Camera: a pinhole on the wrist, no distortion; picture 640 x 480 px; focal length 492.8 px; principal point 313.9 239.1 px. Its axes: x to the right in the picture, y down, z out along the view. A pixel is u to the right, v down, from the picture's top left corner.
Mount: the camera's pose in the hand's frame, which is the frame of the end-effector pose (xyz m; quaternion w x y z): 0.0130 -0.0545 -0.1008 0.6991 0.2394 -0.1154 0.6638
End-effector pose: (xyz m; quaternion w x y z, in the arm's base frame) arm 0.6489 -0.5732 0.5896 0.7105 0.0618 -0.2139 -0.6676
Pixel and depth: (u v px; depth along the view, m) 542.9 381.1 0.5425
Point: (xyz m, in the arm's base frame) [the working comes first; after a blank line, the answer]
In the camera's frame: 0.2521 0.1563 0.5425

0.3588 -0.4497 1.0089
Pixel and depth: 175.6 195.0 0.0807
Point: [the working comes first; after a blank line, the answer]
In the camera's frame: -0.0226 -0.0072 0.0807

0.5615 -0.6232 0.5146
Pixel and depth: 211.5 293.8 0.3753
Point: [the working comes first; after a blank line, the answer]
In the camera's frame: -0.0780 0.0417 0.3753

0.2935 -0.5892 0.6534
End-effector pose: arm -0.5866 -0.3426 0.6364 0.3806 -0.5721 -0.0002 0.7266
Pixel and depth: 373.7 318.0 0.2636
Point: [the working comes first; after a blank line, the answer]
In the camera's frame: 0.0320 0.0422 0.2636

-0.6253 -0.1592 0.7422
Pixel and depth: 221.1 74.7 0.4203
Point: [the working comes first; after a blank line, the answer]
In the camera's frame: -0.0791 -0.1402 0.4203

-0.5799 0.0927 0.6738
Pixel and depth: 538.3 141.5 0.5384
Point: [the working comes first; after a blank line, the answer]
In the camera's frame: 0.2452 -0.1066 0.5384

-0.9240 0.0554 0.6536
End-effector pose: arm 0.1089 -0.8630 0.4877 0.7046 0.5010 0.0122 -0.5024
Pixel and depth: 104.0 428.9 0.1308
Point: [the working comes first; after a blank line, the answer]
In the camera's frame: -0.0557 0.0504 0.1308

-0.0188 -0.8428 0.3801
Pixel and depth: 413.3 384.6 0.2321
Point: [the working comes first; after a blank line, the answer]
In the camera's frame: 0.0468 0.0685 0.2321

-0.0539 -0.9484 0.4734
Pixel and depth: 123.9 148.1 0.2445
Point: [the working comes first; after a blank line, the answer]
In the camera's frame: -0.0943 -0.0451 0.2445

-0.0597 -0.9618 0.2924
